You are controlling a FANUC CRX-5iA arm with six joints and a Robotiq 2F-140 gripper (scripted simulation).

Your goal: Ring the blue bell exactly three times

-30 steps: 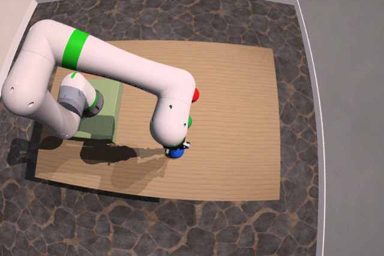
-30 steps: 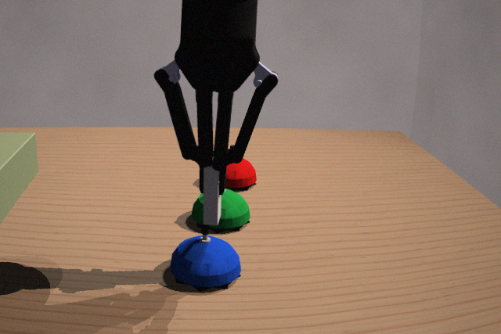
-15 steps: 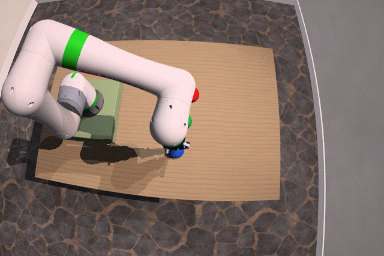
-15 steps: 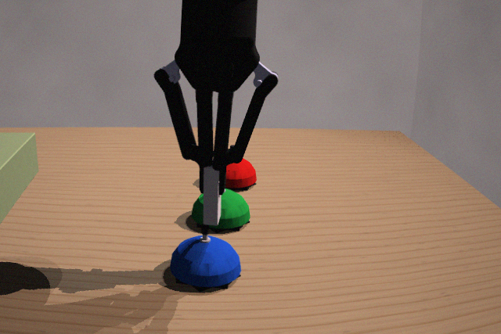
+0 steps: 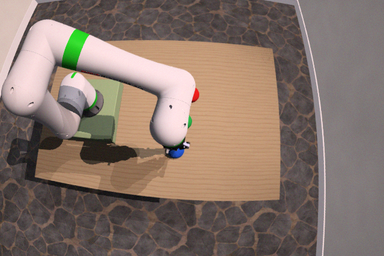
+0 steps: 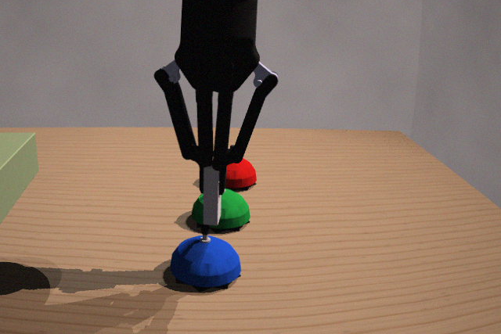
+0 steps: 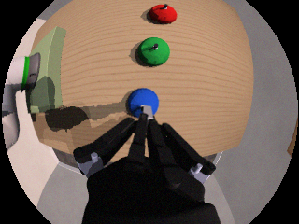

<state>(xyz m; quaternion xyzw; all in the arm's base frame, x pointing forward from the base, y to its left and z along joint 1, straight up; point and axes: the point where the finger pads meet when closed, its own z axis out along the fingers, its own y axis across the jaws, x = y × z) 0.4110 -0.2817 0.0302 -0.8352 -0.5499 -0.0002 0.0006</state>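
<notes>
The blue bell is 10 mm behind my hand and 70 mm below it. From my hand the other things lie so: red bell (110 mm ahead, 270 mm to the left, 70 mm below); green bell (50 mm ahead, 140 mm to the left, 70 mm below).
</notes>
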